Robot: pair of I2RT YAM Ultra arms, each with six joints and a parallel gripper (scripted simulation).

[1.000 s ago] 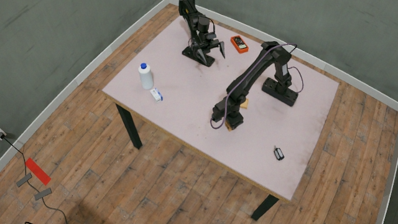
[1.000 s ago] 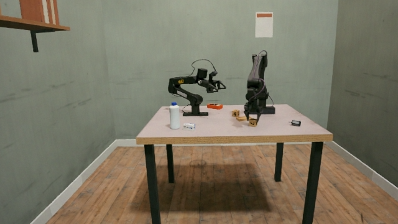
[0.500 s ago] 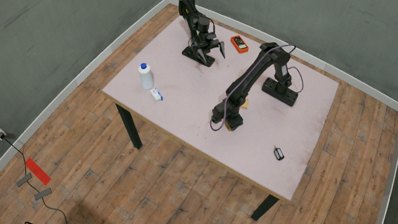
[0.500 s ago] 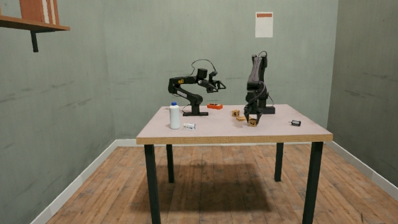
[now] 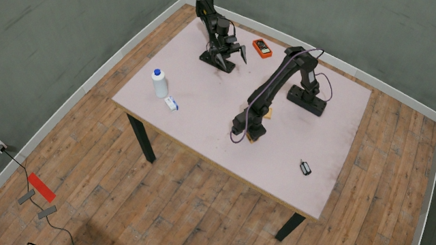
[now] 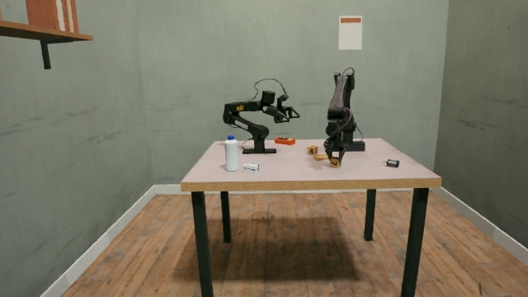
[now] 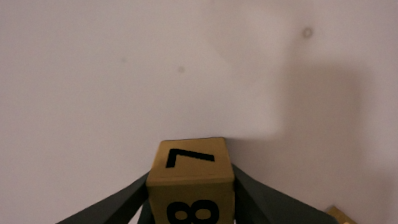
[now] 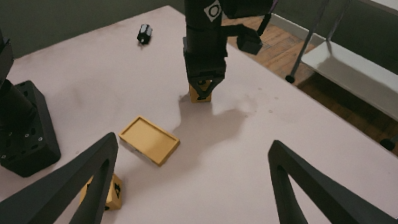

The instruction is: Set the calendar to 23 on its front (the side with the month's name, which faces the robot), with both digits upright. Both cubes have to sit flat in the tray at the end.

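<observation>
The wooden tray lies 150 mm behind my left hand, 30 mm to the right of it and 20 mm below it. From my left hand the other things lie so: number cube: right at my left hand; white bottle: 510 mm to the right, 60 mm above; black object: 270 mm to the left, 10 mm below, 10 mm ahead.
</observation>
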